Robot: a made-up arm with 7 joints. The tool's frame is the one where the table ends. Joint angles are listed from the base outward.
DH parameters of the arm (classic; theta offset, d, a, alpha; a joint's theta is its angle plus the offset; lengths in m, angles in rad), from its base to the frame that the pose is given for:
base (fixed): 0 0.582 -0.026 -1.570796
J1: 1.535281 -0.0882 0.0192 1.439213
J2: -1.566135 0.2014 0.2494 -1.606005
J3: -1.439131 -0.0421 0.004 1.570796
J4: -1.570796 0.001 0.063 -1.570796
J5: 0 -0.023 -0.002 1.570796
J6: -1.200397 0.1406 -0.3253 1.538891
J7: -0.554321 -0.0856 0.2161 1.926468
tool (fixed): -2.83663 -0.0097 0 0
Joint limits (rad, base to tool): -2..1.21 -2.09..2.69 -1.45..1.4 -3.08..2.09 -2.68..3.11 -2.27..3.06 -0.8..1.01
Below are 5 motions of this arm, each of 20 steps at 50 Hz.
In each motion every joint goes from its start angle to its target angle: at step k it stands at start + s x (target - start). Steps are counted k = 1, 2, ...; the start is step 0. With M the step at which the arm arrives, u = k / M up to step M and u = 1 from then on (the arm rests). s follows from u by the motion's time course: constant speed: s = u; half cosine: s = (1 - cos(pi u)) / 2; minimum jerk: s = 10 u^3 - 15 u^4 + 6 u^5.
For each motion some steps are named. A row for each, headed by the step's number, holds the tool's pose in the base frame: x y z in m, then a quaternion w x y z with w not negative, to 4 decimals.
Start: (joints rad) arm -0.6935 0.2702 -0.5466 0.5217 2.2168 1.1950 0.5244
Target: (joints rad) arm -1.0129 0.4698 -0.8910 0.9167 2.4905 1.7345 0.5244
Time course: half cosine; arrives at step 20
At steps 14, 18, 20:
14: 0.1053 -0.2466 0.9733 0.2076 -0.2962 -0.8946 -0.2626
18: 0.0894 -0.2432 0.9767 0.2090 -0.2379 -0.9157 -0.2472
20: 0.0873 -0.2428 0.9771 0.2090 -0.2303 -0.9183 -0.2450

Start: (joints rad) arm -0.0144 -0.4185 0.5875 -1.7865 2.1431 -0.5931 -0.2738
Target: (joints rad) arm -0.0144 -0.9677 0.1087 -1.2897 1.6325 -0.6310 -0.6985
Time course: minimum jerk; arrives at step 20
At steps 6, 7, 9, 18, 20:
6: 0.1366 -0.2579 0.8852 0.0705 -0.2191 0.0383 -0.9724
7: 0.1406 -0.2481 0.9003 0.0664 -0.2150 0.0315 -0.9738
9: 0.1512 -0.2214 0.9347 0.0528 -0.2062 0.0116 -0.9770
18: 0.1986 -0.0943 1.0260 0.0243 0.1765 0.1063 0.9782
20: 0.1994 -0.0921 1.0269 0.0257 0.1760 0.1087 0.9780

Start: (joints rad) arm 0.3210 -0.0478 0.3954 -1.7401 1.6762 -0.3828 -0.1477
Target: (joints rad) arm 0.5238 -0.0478 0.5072 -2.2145 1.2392 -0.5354 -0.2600
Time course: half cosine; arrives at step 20
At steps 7, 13, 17, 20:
7: 0.1306 -0.3376 0.6803 0.1315 0.3499 -0.2280 0.8991
13: 0.0962 -0.3283 0.6546 0.1988 0.2197 -0.2391 0.9247
17: 0.0779 -0.3232 0.6404 0.2244 0.1528 -0.2410 0.9318
20: 0.0732 -0.3219 0.6366 0.2301 0.1358 -0.2412 0.9330

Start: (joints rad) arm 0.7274 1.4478 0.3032 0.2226 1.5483 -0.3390 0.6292
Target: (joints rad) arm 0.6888 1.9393 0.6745 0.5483 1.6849 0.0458 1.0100
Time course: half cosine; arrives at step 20
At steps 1, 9, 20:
1: 0.0056 -0.3279 0.0823 0.4171 -0.6305 0.2187 0.6170
9: -0.0262 -0.2455 0.0045 0.5717 -0.4918 0.1151 0.6466
20: -0.0682 -0.0712 -0.0766 0.7571 -0.2743 -0.0303 0.5921

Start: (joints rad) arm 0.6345 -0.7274 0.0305 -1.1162 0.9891 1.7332 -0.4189
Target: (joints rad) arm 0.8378 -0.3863 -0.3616 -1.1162 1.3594 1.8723 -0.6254
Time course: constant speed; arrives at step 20
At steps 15, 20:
15: 0.0749 -0.1359 0.4078 0.2707 -0.4131 -0.8537 -0.1651
20: 0.0272 -0.1331 0.4231 0.4004 -0.3709 -0.8133 -0.2016

